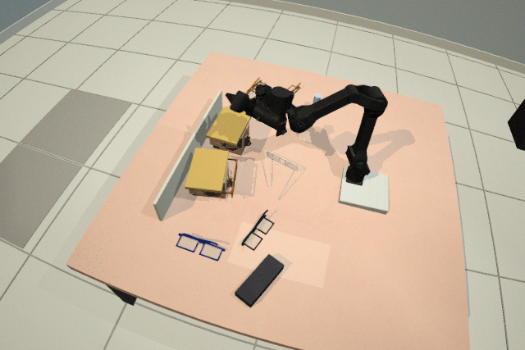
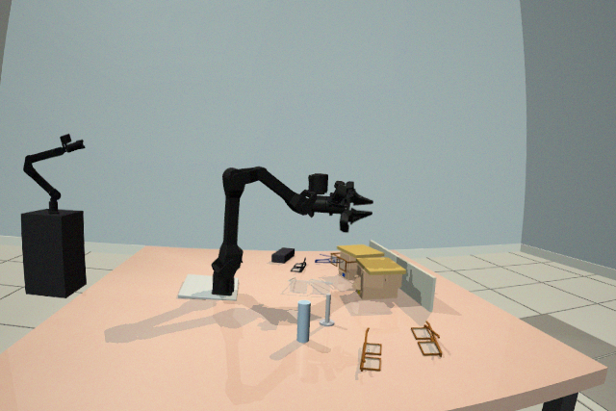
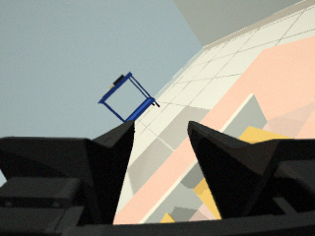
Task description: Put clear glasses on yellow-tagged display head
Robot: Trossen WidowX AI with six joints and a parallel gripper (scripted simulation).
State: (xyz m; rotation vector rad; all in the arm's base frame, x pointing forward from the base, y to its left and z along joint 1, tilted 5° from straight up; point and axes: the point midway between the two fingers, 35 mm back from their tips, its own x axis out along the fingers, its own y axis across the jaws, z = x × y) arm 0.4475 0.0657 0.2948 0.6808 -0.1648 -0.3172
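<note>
Now: gripper tip 270 mm above the round foot, 260 mm to the left of it and 190 mm past it. Round my gripper tip: display head: 230 mm below, 170 mm to the left, 10 mm behind; then black box: 460 mm to the left, 270 mm below, 260 mm behind; then grey panel: 240 mm below, 130 mm ahead, 60 mm to the left.
</note>
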